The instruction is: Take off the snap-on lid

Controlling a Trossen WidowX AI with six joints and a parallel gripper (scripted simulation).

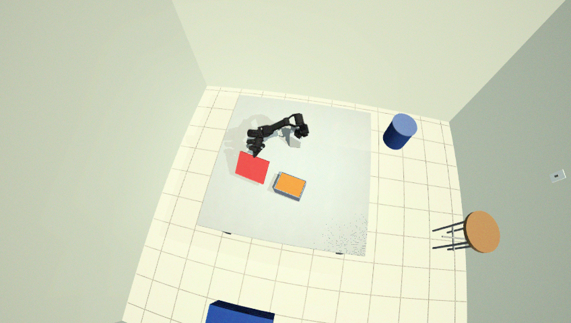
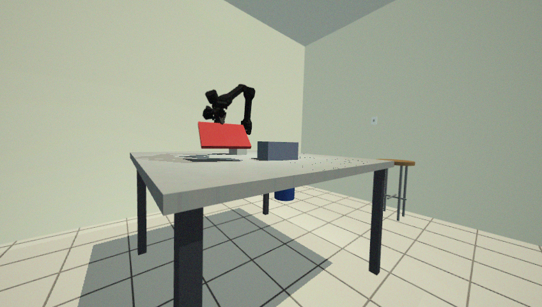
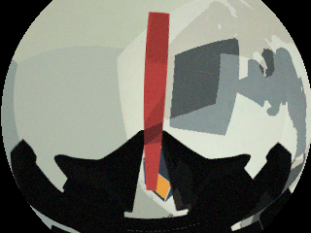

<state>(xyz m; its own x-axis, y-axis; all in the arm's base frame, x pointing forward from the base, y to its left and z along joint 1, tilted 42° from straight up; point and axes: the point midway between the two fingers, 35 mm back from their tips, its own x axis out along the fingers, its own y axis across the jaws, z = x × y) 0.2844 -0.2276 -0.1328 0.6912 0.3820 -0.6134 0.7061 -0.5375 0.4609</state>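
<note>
My gripper tip is 6 cm short of the red lid, 1 cm to the left of it and 5 cm above it. Round my gripper tip: grey-blue storage box 12 cm ahead, 30 cm to the left, 13 cm below.
</note>
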